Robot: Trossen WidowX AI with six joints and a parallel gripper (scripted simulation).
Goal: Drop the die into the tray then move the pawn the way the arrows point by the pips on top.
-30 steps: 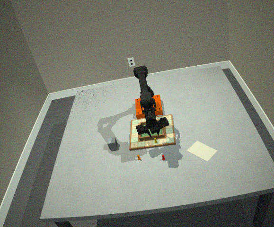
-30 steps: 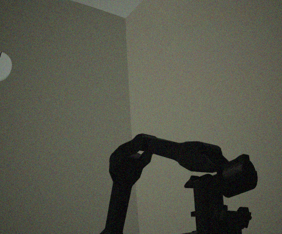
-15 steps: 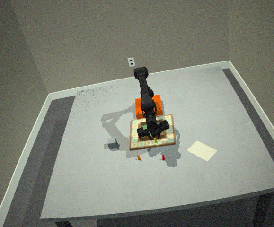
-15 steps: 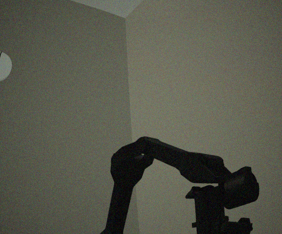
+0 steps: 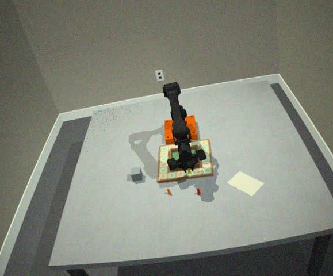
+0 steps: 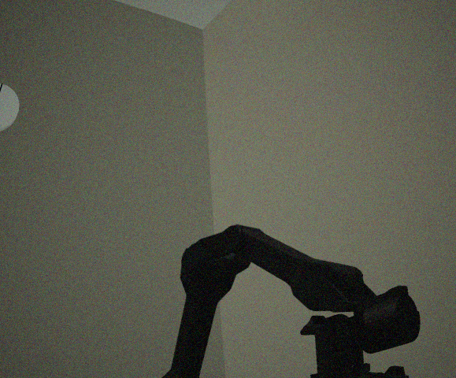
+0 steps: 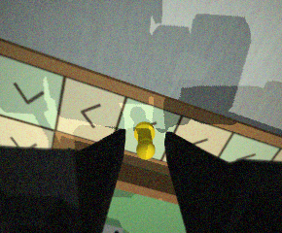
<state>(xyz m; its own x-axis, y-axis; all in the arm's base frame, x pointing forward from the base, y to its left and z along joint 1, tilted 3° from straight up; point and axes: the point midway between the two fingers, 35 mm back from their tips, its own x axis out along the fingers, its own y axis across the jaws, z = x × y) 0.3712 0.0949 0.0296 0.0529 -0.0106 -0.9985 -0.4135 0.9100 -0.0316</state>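
The white die lies 12 cm behind my gripper tip and 2 cm to the right of it. Also, from my gripper tip: green tray 11 cm behind, 4 cm to the right, 1 cm below; then red pawn 13 cm ahead, 6 cm to the left, 1 cm below; then yellow pawn 1 cm above.
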